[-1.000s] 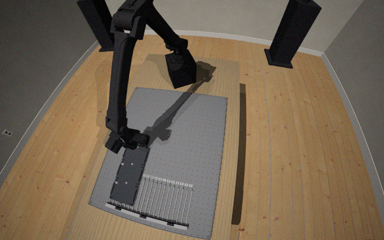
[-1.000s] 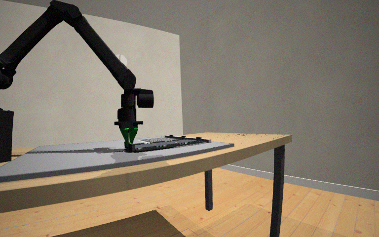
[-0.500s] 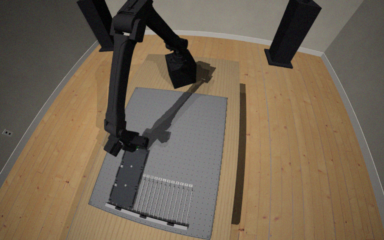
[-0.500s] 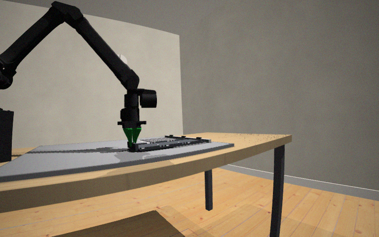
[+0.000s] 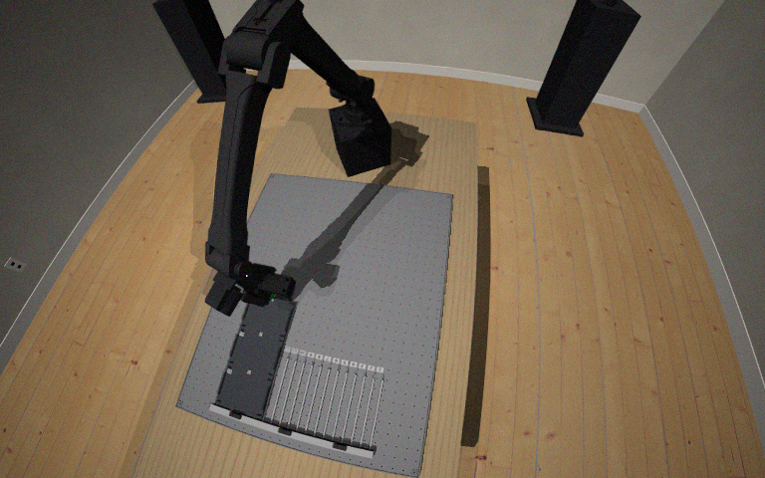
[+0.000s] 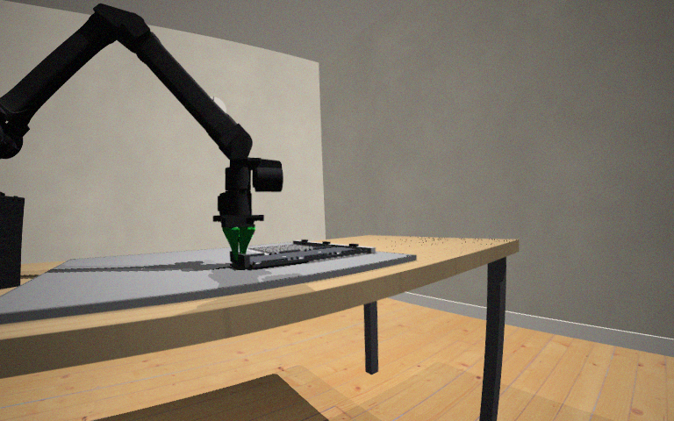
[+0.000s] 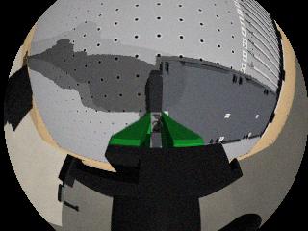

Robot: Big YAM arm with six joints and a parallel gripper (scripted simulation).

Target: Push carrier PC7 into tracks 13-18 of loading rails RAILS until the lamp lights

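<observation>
Right now the carrier PC7 is 160 mm ahead of my hand, 10 mm to the right of it and 10 mm below it.
</observation>
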